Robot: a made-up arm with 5 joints.
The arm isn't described. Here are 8 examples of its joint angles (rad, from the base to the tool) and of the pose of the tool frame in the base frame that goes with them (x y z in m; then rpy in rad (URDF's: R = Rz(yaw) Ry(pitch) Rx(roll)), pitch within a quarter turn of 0, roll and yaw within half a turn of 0).
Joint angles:
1: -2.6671 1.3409 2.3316 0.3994 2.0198
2: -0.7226 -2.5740 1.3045 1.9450 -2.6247
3: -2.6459 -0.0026 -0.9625 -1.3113 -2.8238
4: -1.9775 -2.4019 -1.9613 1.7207 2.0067
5: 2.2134 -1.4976 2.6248 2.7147 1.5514
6: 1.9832 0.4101 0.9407 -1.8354 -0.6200
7: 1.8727 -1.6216 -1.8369 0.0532 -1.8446
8: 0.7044 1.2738 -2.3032 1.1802 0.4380
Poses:
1: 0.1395 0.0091 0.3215 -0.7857 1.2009 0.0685
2: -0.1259 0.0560 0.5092 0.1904 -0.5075 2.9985
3: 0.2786 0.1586 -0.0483 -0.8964 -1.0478 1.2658
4: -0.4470 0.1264 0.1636 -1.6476 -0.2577 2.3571
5: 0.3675 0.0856 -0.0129 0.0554 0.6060 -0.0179
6: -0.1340 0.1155 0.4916 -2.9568 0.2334 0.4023
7: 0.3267 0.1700 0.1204 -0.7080 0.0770 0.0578
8: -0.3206 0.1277 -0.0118 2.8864 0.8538 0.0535
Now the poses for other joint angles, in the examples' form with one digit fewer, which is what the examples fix.
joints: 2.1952 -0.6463 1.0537 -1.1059 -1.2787
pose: 0.278 0.167 0.360 2.309 1.000 -0.519
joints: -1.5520 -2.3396 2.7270 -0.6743 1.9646
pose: -0.391 0.062 0.278 -1.515 0.494 -0.439
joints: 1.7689 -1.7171 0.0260 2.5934 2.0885
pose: 0.400 0.172 0.165 -2.767 -0.095 0.236
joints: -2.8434 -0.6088 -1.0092 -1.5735 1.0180
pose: 0.231 0.233 -0.155 -0.266 0.394 -2.957
